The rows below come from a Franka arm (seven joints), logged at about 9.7 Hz.
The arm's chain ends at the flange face. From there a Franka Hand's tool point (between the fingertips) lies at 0.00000 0.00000 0.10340 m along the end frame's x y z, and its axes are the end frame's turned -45 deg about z.
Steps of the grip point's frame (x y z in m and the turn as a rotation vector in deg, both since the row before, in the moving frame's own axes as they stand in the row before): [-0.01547 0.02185 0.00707 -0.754 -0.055 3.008]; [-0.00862 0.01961 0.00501 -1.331 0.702 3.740]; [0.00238 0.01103 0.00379 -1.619 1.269 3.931]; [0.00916 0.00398 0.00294 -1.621 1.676 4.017]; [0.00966 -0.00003 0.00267 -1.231 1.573 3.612]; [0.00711 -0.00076 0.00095 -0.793 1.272 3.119]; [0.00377 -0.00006 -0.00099 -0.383 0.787 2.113]
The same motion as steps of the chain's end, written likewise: [0.00365 0.02533 0.00708 -0.572 0.494 3.008]; [0.00521 0.01907 0.00505 -0.445 1.438 3.740]; [0.00582 0.00554 0.00386 -0.247 2.042 3.931]; [0.00509 -0.00374 0.00303 0.039 2.331 4.017]; [0.00322 -0.00653 0.00273 0.242 1.983 3.612]; [0.00184 -0.00503 0.00099 0.339 1.460 3.119]; [0.00112 -0.00222 -0.00098 0.286 0.827 2.113]
